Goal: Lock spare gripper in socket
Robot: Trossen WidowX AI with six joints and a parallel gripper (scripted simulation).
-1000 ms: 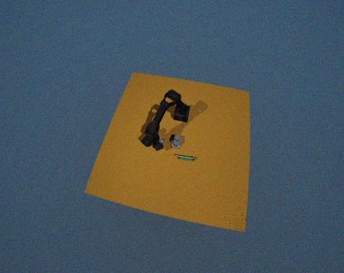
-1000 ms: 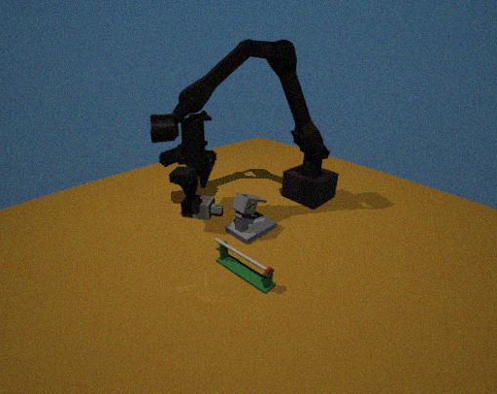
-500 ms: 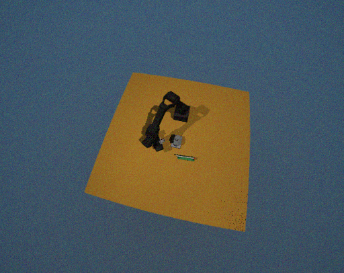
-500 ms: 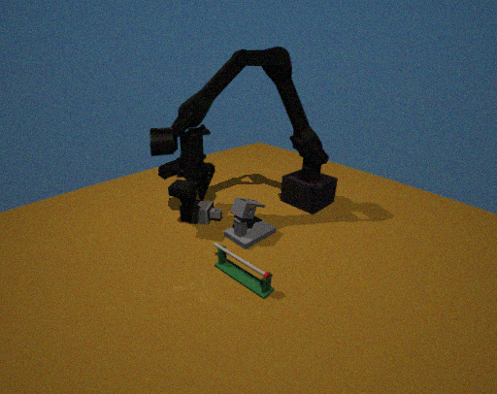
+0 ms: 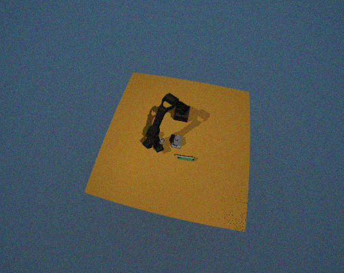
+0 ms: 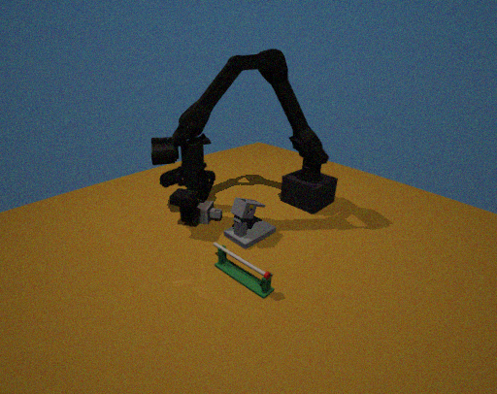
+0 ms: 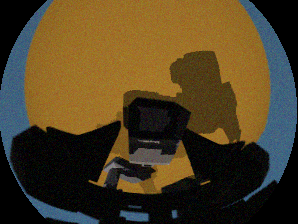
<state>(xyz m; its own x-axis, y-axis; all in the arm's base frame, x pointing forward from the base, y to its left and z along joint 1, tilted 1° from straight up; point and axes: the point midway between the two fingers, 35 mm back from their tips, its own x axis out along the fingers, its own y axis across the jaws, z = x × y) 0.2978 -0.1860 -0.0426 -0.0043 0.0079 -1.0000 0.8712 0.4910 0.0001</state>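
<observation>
Right now my gripper tip is 30 mm past the grey mount, 160 mm to the right of it and 40 mm below it. The rest, counted from my gripper tip: spare gripper: 10 mm behind, 10 mm to the left, 10 mm above; then green mount: 90 mm ahead, 260 mm to the left, 10 mm above.
</observation>
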